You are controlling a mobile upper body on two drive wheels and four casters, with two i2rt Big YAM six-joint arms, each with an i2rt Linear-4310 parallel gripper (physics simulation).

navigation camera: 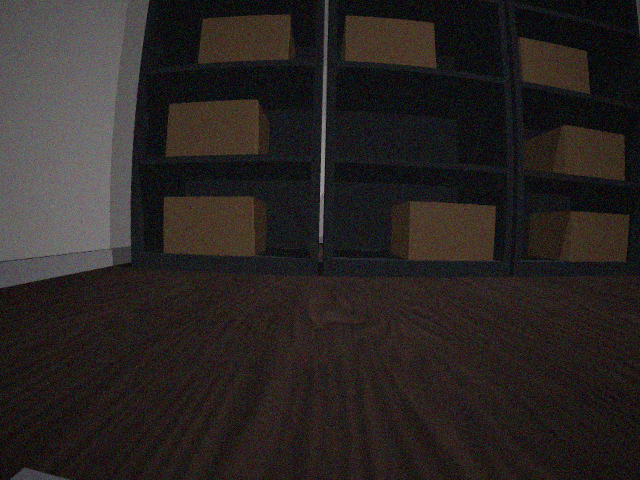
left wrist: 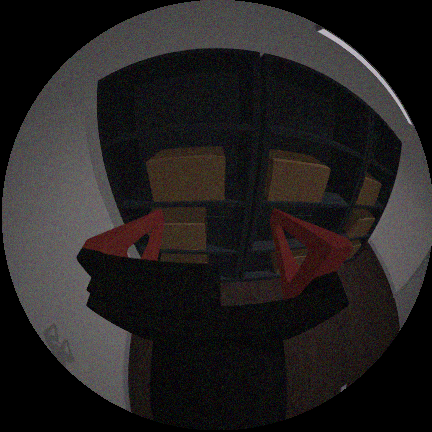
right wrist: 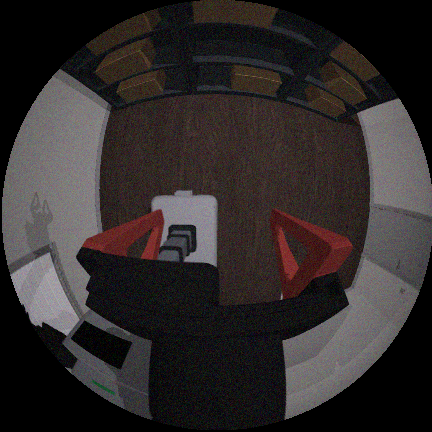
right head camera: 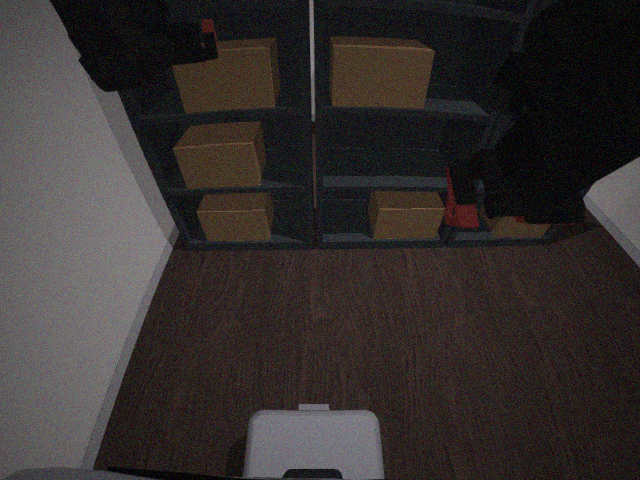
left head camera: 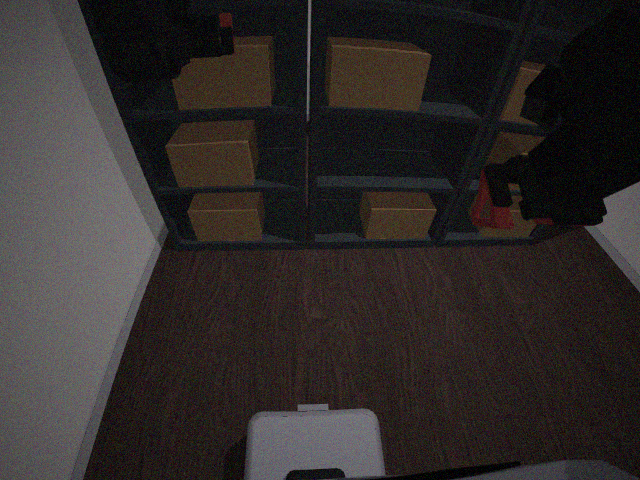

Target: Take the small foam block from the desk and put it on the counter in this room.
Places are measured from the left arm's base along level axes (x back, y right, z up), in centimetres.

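Pixels of known places: left gripper, fingertip midpoint: [left wrist: 216, 214] [right head camera: 192, 37]; right gripper, fingertip midpoint: [right wrist: 216, 214] [right head camera: 482, 218] [left head camera: 504, 219].
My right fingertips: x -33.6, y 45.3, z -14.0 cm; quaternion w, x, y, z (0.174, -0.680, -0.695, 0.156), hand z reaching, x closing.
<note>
Behind a point stands the place of what it marks.
The small foam block, the desk and the counter cannot be made out in any view. My left gripper [left wrist: 216, 214] @[x -73.0, y -0.1, z 0.1 cm] is open and empty, raised in front of a dark shelf unit; its two red fingers stand wide apart in the left wrist view. My right gripper [right wrist: 216, 214] @[x -33.6, y 45.3, z -14.0 cm] is open and empty, with its red fingers wide apart above the floor beside my white base. Both arms also show dark at the upper left and upper right in the head camera views.
The dark shelf unit [left head camera: 382, 182] @[x -146.0, y 65.9, z -87.6 cm] [right head camera: 385, 181] @[x -146.3, y 63.7, z -87.7 cm] [navigation camera: 509, 129] @[x -141.6, y 112.6, z -68.6 cm] stands across the room ahead and holds several brown boxes [left head camera: 377, 77] @[x -143.0, y 52.4, z -27.0 cm] [navigation camera: 390, 41] @[x -142.9, y 53.0, z -28.3 cm]. A thin pale vertical strip [left head camera: 308, 62] @[x -356.9, y 24.2, z -69.2 cm] [navigation camera: 324, 129] @[x -356.9, y 21.3, z 10.0 cm] runs in front of it. A wall [left head camera: 51, 258] @[x -74.6, y -84.8, z -71.5 cm] [navigation camera: 56, 129] @[x -112.7, y -85.3, z -81.6 cm] stands at the left. My white base [left head camera: 315, 439] @[x -21.0, y 22.9, z -115.0 cm] shows below.
</note>
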